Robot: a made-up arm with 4 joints. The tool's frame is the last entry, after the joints.
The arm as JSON. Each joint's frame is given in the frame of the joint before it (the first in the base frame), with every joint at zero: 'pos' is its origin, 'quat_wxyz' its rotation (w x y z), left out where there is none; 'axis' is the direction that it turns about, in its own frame. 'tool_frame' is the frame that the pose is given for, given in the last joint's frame.
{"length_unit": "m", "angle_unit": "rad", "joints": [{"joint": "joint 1", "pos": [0.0, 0.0, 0.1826], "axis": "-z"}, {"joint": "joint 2", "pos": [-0.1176, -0.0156, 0.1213], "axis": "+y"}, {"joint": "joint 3", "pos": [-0.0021, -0.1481, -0.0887], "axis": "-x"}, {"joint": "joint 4", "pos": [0.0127, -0.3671, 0.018], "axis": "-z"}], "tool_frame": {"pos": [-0.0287, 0.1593, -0.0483]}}
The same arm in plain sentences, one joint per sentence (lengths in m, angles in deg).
The arm has four revolute joints in a row. What follows holds with every joint at zero, and every direction is one of the base frame's. The first joint sits 0.1826 m along +z from the base frame's origin and turns about -z. The second joint sits 0.1176 m along -x and 0.0156 m along -y and 0.1213 m along +z from the first joint and turns about +y. The third joint sits 0.0021 m along -x and 0.1481 m along -y and 0.0887 m along -z from the second joint and turns about -x. The fourth joint sits 0.0127 m along +x and 0.3671 m along -y and 0.018 m along +z from the third joint and turns about -z. The tool frame, which is the frame that the pose is given for, sits 0.0287 m along -x and 0.1593 m along +y and 0.0483 m along -z from the fourth joint; its axes are parallel to the base frame's.
